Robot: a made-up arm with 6 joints.
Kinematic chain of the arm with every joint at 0, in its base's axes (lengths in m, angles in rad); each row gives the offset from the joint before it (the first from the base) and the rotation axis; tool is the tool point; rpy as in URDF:
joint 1: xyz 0 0 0.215 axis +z
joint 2: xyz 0 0 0 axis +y
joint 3: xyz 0.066 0 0.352 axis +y
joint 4: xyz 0.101 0 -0.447 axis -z
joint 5: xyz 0 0 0 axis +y
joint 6: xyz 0.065 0 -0.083 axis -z
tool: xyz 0 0 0 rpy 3.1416 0 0
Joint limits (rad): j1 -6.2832..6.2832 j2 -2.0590..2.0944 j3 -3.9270..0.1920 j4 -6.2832..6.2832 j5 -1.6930..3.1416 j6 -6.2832..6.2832
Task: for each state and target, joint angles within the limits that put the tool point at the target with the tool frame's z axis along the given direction. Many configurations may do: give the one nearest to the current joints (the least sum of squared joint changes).
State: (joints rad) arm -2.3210 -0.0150 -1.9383 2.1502 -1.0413 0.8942
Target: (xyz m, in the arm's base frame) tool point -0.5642 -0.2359 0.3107 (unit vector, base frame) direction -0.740 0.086 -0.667
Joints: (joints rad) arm -2.6020 0.3063 -1.2944 2.0430 -0.5349 0.8942
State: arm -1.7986 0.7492 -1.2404 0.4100 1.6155 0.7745
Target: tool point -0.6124 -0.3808 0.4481 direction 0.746 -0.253 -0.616
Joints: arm -2.6790 0.6118 -2.0992 0.7030 2.0961 0.7745
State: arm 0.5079 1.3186 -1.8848 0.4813 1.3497 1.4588
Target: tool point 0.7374 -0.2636 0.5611 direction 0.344 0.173 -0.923
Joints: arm -0.3715 0.6962 -2.4435 0.2913 1.4791 1.4588
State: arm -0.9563 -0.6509 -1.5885 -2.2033 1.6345 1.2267
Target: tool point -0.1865 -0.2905 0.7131 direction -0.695 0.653 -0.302
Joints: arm -1.8449 -0.5029 -1.2503 -1.3195 2.0803 1.2267
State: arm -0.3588 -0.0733 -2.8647 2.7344 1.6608 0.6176
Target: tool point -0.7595 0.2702 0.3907 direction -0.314 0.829 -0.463
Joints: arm -0.3031 -0.9663 -3.6642 2.1986 1.0387 0.6176
